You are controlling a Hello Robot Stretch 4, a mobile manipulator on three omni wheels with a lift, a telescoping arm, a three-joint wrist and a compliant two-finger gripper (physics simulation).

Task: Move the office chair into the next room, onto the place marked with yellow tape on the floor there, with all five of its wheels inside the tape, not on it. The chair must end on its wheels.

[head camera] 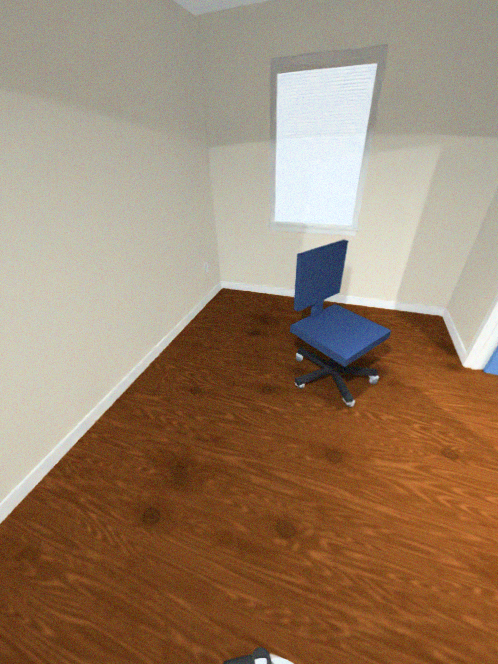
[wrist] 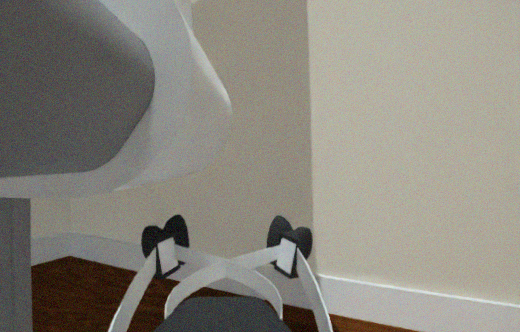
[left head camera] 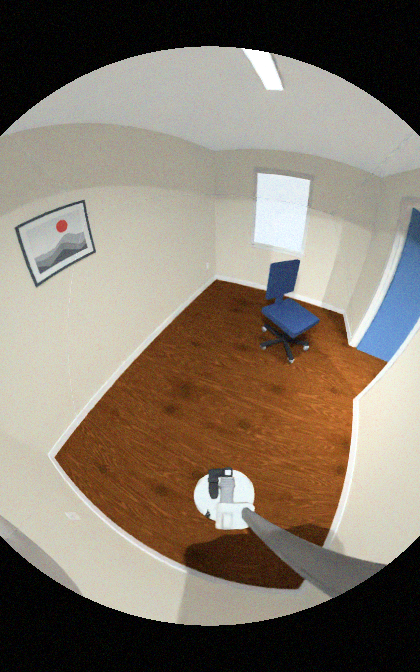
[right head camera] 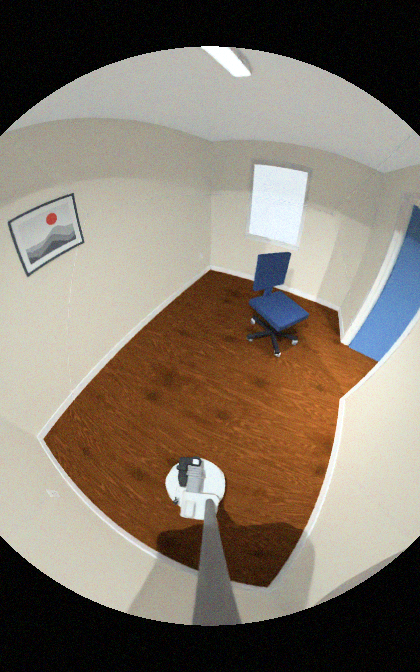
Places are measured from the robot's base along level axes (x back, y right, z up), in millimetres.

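Pixels of known places: gripper, fingertip midpoint: (wrist: 228, 234).
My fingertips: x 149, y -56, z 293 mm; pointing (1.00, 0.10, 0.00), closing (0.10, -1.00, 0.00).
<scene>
Behind a point stands the place of what it marks.
The blue office chair (head camera: 343, 332) @(x -1562, y 705, z 441 mm) (left head camera: 290, 317) (right head camera: 278, 309) @(x -1556, y 673, z 442 mm) stands upright on its dark wheeled base, near the far wall below the window. Its backrest is at the left rear of the seat. My gripper (wrist: 228, 234) @(x 149, y -56, z 293 mm) is open, its two dark fingertips well apart with nothing between them in the wrist view. It is folded in over my own base, far from the chair. The yellow tape does not show in any view.
A doorway with a blue floor (head camera: 492, 364) (left head camera: 382, 335) (right head camera: 375, 335) @(x -1416, y 2141, z 345 mm) beyond it opens in the right wall, to the right of the chair. A framed picture (left head camera: 57, 245) (right head camera: 48, 237) @(x -1045, y -1158, z 1427 mm) hangs on the left wall. My white round base (left head camera: 245, 482) (right head camera: 215, 480) @(x -45, y 134, z 186 mm) stands near the back walls.
</scene>
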